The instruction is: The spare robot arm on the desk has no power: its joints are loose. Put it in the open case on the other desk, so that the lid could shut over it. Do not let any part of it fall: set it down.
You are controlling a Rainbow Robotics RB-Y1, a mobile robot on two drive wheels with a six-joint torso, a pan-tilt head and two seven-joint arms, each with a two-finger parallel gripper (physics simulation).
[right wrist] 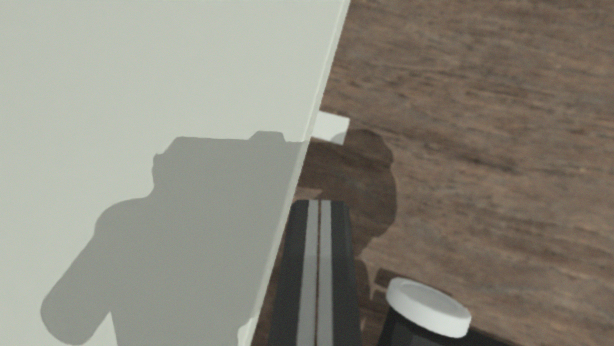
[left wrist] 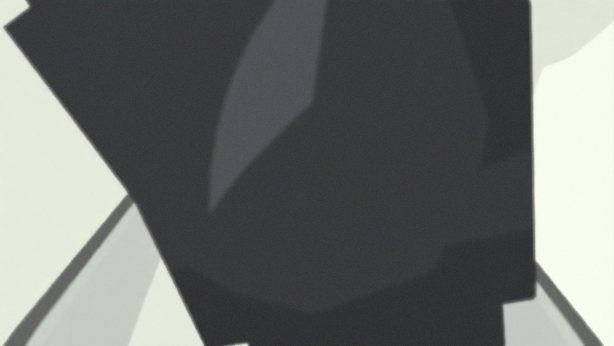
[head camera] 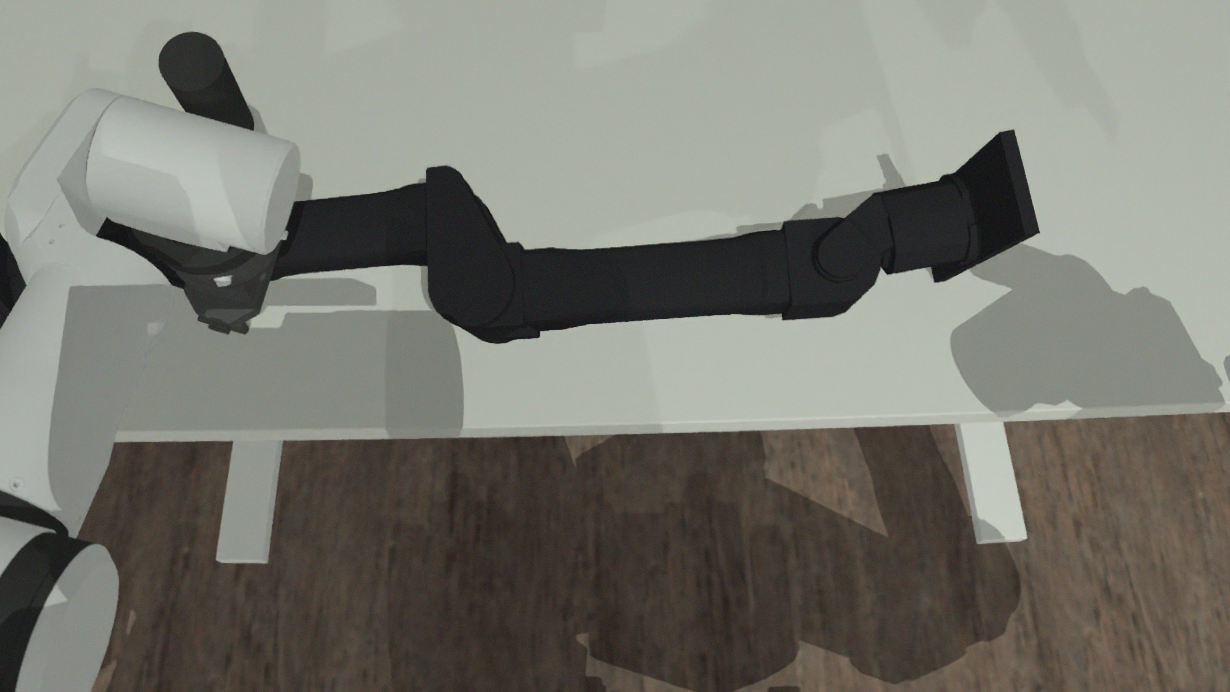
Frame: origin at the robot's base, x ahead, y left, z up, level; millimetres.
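Where they show: right gripper, fingertip midpoint: (right wrist: 319, 219).
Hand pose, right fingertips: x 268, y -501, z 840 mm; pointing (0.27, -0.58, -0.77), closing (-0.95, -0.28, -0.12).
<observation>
After its pixels a point has its place.
The black spare robot arm (head camera: 645, 284) (left wrist: 350, 165) lies stretched across the desk (head camera: 688, 86) @(x 643, y -75, z 721 mm), with a flared end plate at the right in the head view. My left gripper (head camera: 225, 301) (left wrist: 309, 206) @(x 425, y 303, z 744 mm) is open over the spare arm's left part. In the left wrist view, a dark, wide part of the spare arm fills the middle between the spread fingers and hides their tips. My right gripper (right wrist: 319, 219) @(x 268, y -501, z 840 mm) is shut and empty, beside the desk edge and above the floor. The open case does not show in these views.
A dark cylinder (head camera: 193, 64) stands out behind my white left forearm; I cannot tell whether it belongs to the spare arm. The desk's edge (head camera: 688, 427) @(x 294, y -63, z 709 mm) runs below the spare arm, with brown floor beyond. A black part with a white cap (right wrist: 427, 307) is beside my right fingers.
</observation>
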